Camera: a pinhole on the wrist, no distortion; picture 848 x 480 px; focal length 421.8 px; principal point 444.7 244.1 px. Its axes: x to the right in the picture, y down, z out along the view. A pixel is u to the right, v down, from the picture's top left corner.
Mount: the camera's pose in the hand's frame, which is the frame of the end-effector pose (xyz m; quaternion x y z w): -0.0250 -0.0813 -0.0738 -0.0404 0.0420 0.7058 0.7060
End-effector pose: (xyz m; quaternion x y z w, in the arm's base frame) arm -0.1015 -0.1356 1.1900 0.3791 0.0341 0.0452 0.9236
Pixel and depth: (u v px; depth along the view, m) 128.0 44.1 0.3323
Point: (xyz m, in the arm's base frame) 0.0754 -0.5255 1.1842
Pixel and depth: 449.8 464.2 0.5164
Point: -0.3494 -0.4843 1.4997
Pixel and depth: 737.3 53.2 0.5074
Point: 0.1220 -0.1523 1.6903
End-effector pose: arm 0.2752 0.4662 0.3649 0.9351 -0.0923 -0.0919 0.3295
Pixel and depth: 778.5 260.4 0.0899
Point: 0.2462 0.4686 0.3624
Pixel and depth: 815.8 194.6 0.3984
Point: 0.1967 0.0527 0.3454
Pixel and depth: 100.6 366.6 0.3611
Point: 0.1134 0.5590 -0.0755
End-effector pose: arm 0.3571 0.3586 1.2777 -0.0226 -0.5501 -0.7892 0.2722
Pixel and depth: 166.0 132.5 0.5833
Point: -0.0792 0.8878 1.1989
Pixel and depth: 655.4 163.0 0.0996
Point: 0.3476 0.3829 1.2660
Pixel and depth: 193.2 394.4 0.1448
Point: 0.3326 0.4971 1.1552
